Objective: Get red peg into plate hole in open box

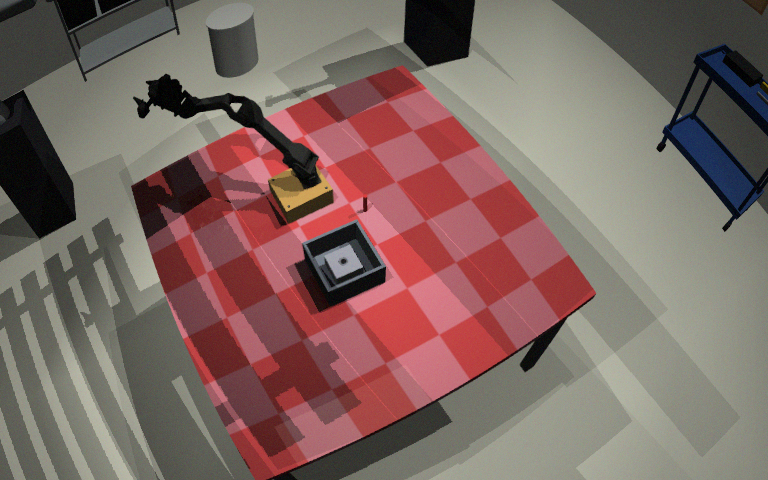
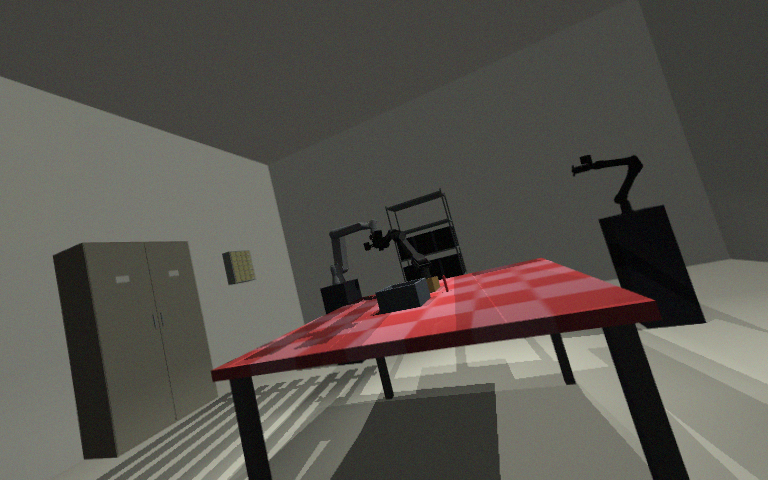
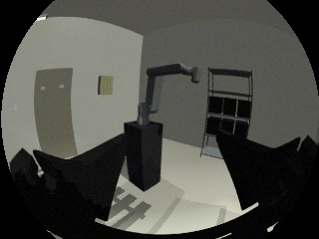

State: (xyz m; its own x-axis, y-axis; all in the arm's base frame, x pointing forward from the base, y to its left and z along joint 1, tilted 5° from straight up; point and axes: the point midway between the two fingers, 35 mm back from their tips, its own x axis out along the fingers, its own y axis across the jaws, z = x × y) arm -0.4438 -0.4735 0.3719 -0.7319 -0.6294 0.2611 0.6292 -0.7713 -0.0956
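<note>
Right now the red peg is 65 cm ahead of my gripper tip, 64 cm to the left of it and 35 cm below it. Round my gripper tip: dark grey box 83 cm ahead, 49 cm to the left, 37 cm below; grey plate 83 cm ahead, 49 cm to the left, 35 cm below.
</note>
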